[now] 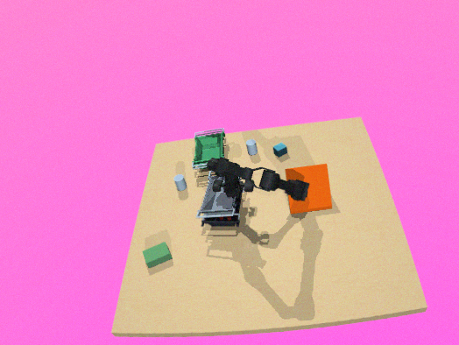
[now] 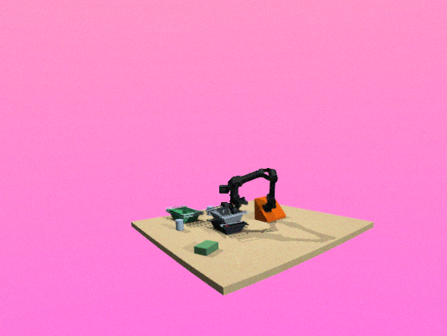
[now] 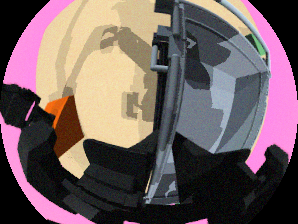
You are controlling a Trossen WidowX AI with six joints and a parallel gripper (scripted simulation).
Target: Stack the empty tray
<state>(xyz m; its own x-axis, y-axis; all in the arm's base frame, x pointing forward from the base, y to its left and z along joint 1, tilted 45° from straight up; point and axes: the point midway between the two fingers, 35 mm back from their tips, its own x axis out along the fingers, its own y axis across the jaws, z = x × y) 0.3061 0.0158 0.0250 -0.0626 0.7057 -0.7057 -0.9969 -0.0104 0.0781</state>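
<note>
The grey tray is 70 mm ahead of my gripper tip and 30 mm above it. The rest, counted from my gripper tip: green block 360 mm ahead, 280 mm to the left, 70 mm below; then blue cube 420 mm to the right, 200 mm behind, 60 mm below.
</note>
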